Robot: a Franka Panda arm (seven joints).
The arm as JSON. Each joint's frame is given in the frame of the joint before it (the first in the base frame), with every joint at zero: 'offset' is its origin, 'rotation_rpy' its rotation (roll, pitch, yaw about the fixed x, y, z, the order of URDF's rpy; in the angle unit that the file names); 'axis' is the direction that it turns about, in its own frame. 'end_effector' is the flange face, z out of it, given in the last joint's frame.
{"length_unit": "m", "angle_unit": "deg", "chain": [
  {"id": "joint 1", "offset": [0.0, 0.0, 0.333], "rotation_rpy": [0.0, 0.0, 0.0], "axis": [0.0, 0.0, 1.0]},
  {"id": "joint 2", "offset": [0.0, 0.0, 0.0], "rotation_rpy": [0.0, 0.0, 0.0], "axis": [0.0, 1.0, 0.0]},
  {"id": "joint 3", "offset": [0.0, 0.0, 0.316], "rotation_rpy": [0.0, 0.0, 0.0], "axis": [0.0, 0.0, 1.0]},
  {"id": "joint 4", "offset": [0.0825, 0.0, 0.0], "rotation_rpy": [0.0, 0.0, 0.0], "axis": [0.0, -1.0, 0.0]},
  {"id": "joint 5", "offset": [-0.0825, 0.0, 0.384], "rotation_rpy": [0.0, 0.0, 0.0], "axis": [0.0, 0.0, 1.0]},
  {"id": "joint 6", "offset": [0.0, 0.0, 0.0], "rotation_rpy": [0.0, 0.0, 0.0], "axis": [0.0, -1.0, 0.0]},
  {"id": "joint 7", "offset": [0.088, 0.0, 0.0], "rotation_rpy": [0.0, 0.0, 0.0], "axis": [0.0, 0.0, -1.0]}
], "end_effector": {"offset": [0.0, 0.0, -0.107], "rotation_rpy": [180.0, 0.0, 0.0]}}
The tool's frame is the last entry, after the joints.
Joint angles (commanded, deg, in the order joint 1, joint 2, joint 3, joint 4, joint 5, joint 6, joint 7), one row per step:
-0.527 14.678 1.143 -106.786 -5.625 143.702 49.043
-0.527 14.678 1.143 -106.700 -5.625 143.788 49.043
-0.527 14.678 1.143 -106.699 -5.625 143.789 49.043
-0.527 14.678 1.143 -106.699 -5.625 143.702 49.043
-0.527 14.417 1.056 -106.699 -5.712 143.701 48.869
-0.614 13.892 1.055 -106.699 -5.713 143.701 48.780
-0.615 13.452 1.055 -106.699 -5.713 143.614 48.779
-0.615 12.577 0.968 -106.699 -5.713 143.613 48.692
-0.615 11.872 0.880 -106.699 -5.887 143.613 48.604
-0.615 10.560 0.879 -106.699 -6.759 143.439 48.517
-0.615 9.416 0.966 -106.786 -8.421 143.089 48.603
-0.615 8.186 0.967 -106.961 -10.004 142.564 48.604
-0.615 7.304 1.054 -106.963 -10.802 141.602 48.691
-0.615 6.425 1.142 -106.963 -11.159 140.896 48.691
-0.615 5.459 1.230 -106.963 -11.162 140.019 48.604
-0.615 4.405 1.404 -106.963 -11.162 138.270 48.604
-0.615 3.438 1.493 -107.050 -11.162 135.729 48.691
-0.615 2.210 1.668 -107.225 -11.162 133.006 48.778
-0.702 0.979 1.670 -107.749 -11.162 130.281 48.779
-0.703 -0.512 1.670 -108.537 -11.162 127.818 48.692
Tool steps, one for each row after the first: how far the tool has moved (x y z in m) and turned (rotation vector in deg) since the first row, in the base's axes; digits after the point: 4 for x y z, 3 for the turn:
0.0004 0.0000 0.0009 0.006 -0.172 0.006
0.0004 0.0000 0.0009 0.006 -0.174 0.006
0.0003 0.0000 0.0007 0.001 -0.087 0.000
-0.0001 -0.0009 0.0037 -0.165 -0.339 0.121
-0.0010 -0.0019 0.0097 -0.206 -0.859 0.115
-0.0019 -0.0019 0.0145 -0.217 -1.213 0.107
-0.0035 -0.0028 0.0244 -0.282 -2.082 0.100
-0.0049 -0.0037 0.0324 -0.497 -2.783 0.181
-0.0081 -0.0036 0.0468 -1.319 -3.922 0.665
-0.0115 -0.0026 0.0581 -2.764 -4.647 1.423
-0.0157 -0.0026 0.0690 -4.226 -5.191 2.082
-0.0191 -0.0020 0.0767 -4.977 -5.133 2.306
-0.0224 -0.0014 0.0848 -5.361 -5.320 2.425
-0.0262 -0.0009 0.0935 -5.482 -5.414 2.436
-0.0313 0.0002 0.1012 -5.617 -4.744 2.337
-0.0372 0.0000 0.1053 -5.780 -3.120 1.980
-0.0447 0.0005 0.1111 -5.957 -1.494 1.671
-0.0530 -0.0016 0.1137 -6.177 0.501 1.195
-0.0628 -0.0028 0.1170 -6.411 2.246 0.914

